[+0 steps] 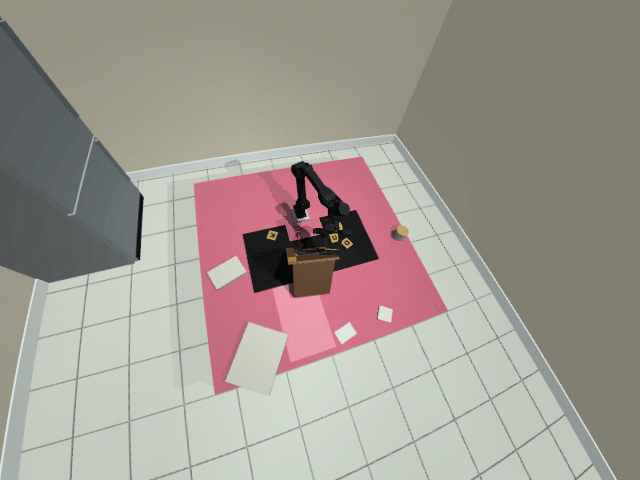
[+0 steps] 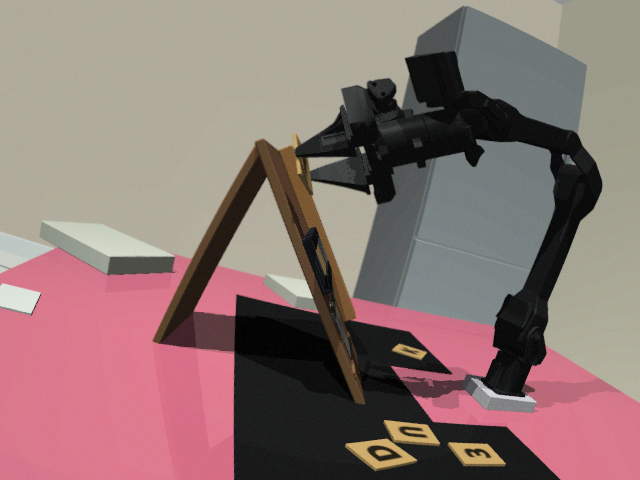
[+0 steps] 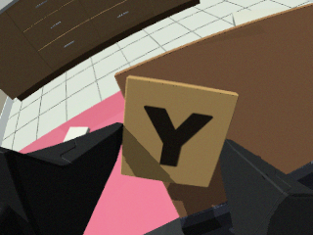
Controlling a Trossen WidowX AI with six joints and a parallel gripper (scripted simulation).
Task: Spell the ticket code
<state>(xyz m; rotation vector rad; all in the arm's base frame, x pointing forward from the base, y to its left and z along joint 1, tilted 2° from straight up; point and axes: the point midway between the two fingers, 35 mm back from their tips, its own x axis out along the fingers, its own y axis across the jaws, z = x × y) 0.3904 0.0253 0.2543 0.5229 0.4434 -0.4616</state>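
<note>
Now: gripper tip 120 mm past the white ticket, 60 mm to the left of it and 200 mm above it. From my gripper tip the other things lie so: black mat (210 mm behind, 30 mm to the right, 270 mm below).
</note>
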